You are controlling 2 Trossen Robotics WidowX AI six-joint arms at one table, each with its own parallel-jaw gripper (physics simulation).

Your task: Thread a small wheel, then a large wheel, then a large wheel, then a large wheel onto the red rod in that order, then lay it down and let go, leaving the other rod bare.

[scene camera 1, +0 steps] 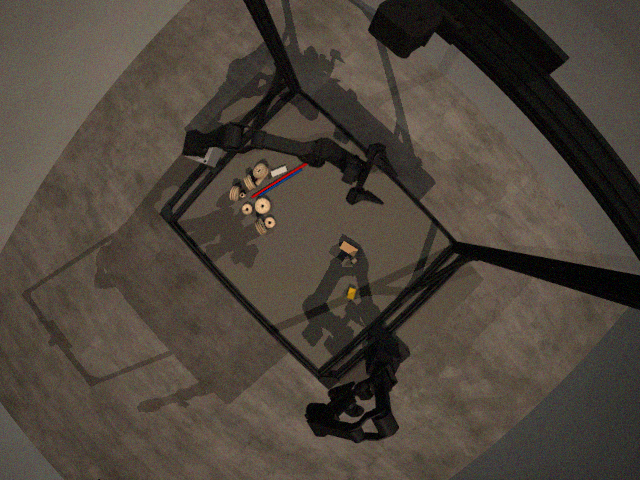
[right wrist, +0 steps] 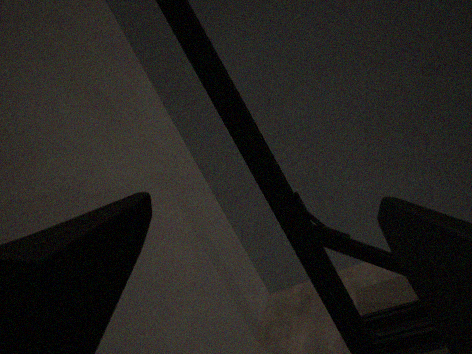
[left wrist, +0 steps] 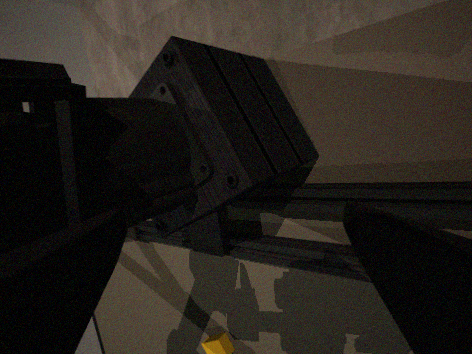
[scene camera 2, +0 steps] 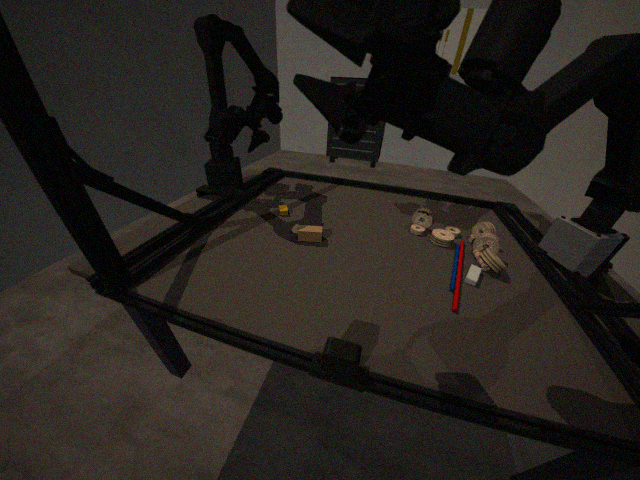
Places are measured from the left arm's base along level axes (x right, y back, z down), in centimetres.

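Pixels of known places: left gripper, fingertip midpoint: (scene camera 1: 362, 380) (left wrist: 236, 216) (scene camera 2: 241, 146); right gripper, fingertip midpoint: (scene camera 1: 390, 190) (right wrist: 265, 205) (scene camera 2: 291, 48); left arm's base, link origin: (scene camera 1: 384, 367) (left wrist: 164, 150) (scene camera 2: 222, 160); right arm's base, link origin: (scene camera 1: 200, 147) (scene camera 2: 592, 226).
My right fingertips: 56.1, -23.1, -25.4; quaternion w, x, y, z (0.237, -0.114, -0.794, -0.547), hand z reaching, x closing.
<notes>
Ahead of a thing's pixels: the offset from my right fingertips to its top centre, as dx, dy, dz.
The red rod @(-5.4, -37.2, +35.2) (scene camera 1: 279, 180) (scene camera 2: 458, 276) lies on the table, with no wheel on it, close beside the bare blue rod @(-6.9, -37.2, +35.2) (scene camera 1: 283, 180) (scene camera 2: 454, 268). In scene camera 1 a large wheel @(-17.5, -40.2, +34.1) (scene camera 1: 262, 205) (scene camera 2: 442, 237) lies flat near the rods' lower end, with small wheels @(-20.8, -45.7, +34.8) (scene camera 1: 247, 209) @(-22.5, -35.5, +34.8) (scene camera 1: 269, 222) (scene camera 2: 418, 228) around it. More large wheels (scene camera 1: 260, 171) (scene camera 2: 485, 242) stand or lean in a cluster nearby. My right gripper (scene camera 1: 388, 188) (scene camera 2: 293, 42) (right wrist: 265, 205) is open and empty, high up and away from the rods. My left gripper (scene camera 1: 359, 400) (scene camera 2: 266, 126) (left wrist: 236, 216) is open and empty, outside the table frame.
A white block @(-3.3, -39.1, +35.0) (scene camera 1: 279, 171) (scene camera 2: 473, 274) lies beside the red rod. A tan block @(-21.1, -4.7, +33.2) (scene camera 1: 348, 248) (scene camera 2: 310, 234) and a yellow block @(-36.3, +2.3, +34.7) (scene camera 1: 351, 293) (scene camera 2: 283, 210) (left wrist: 218, 344) lie apart from the wheels. Dark rails and posts edge the table. The right arm passes over one side of it.
</notes>
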